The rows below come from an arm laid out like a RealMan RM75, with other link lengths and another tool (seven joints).
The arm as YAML. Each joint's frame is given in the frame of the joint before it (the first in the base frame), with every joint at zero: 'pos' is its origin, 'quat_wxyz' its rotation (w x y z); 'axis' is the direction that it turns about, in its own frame. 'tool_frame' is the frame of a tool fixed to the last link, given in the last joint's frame.
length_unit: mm
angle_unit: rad
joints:
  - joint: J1
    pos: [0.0, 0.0, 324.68]
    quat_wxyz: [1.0, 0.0, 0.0, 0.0]
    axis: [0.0, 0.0, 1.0]
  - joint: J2
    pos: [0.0, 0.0, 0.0]
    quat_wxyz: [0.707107, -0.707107, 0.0, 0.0]
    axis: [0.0, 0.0, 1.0]
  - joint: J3
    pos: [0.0, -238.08, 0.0]
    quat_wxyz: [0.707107, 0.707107, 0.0, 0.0]
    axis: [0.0, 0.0, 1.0]
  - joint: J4
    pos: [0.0, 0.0, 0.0]
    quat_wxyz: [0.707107, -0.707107, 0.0, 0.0]
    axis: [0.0, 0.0, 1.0]
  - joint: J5
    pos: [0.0, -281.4, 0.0]
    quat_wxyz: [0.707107, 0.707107, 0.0, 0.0]
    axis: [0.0, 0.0, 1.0]
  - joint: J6
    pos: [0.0, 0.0, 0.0]
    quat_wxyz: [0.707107, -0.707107, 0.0, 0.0]
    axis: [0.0, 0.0, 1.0]
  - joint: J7
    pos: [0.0, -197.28, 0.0]
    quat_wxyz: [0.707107, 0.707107, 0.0, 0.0]
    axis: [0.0, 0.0, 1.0]
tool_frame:
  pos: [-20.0, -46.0, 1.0]
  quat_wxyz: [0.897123, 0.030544, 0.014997, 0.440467]
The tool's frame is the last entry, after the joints.
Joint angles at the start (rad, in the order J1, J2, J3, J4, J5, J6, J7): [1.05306 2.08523 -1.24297 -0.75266 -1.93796 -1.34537 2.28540]
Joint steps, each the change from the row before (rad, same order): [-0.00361 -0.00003 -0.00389 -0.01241 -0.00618 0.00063 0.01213]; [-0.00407 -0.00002 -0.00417 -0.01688 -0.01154 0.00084 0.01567]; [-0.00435 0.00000 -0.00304 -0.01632 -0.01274 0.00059 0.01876]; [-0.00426 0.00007 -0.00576 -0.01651 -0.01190 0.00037 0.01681]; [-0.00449 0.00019 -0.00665 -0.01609 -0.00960 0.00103 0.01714]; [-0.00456 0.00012 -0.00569 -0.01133 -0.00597 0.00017 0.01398]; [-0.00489 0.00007 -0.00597 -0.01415 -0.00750 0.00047 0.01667]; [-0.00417 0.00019 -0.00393 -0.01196 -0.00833 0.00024 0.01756]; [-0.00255 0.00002 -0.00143 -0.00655 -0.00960 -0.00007 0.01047]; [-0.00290 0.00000 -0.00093 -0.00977 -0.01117 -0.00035 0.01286]
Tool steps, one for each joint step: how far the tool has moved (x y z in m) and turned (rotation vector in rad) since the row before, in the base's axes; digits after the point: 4 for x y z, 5 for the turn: [-0.0005 0.0002 0.0013 0.00393 -0.00552 -0.00242]; [-0.0006 0.0006 0.0020 0.00678 -0.00957 -0.00173]; [0.0001 0.0007 0.0021 0.00663 -0.00979 -0.00591]; [-0.0003 0.0002 0.0015 0.00571 -0.01090 -0.00258]; [-0.0005 0.0000 0.0013 0.00525 -0.00907 -0.00353]; [0.0003 -0.0003 0.0007 0.00231 -0.00631 -0.00531]; [-0.0001 -0.0002 0.0011 0.00396 -0.00698 -0.00565]; [0.0004 0.0000 0.0011 0.00370 -0.00663 -0.00852]; [0.0013 0.0003 0.0008 0.00358 -0.00789 -0.00548]; [0.0008 0.0005 0.0015 0.00537 -0.00806 -0.00557]
